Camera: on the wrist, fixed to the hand. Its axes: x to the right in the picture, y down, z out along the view.
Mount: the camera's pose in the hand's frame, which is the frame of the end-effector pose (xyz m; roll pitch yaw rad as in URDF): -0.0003 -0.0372 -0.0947 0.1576 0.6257 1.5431
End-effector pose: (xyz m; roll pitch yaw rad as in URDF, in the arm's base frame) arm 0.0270 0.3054 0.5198 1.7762 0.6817 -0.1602
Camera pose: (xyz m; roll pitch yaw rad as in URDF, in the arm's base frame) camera 0.0321 0.4062 0.5067 1.2884 -0.7678 0.4429
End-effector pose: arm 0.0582 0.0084 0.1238 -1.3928 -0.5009 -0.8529
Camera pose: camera -0.0234 -0.0499 0.1411 -2.0488 0.8941 -1.6163
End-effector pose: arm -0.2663 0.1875 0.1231 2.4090 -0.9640 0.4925
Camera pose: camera -0.3424 0.2499 0.1488 -1.5445 -0.6135 -2.3885
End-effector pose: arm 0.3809 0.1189 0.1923 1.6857 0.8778 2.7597
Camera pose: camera 0.3631 0.0201 0.1759 1.3644 -0.5702 -2.9038
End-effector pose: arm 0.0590 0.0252 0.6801 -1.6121 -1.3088 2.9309
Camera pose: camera 0.1173 0.1079 0.6904 -1.5607 0.1828 2.2505
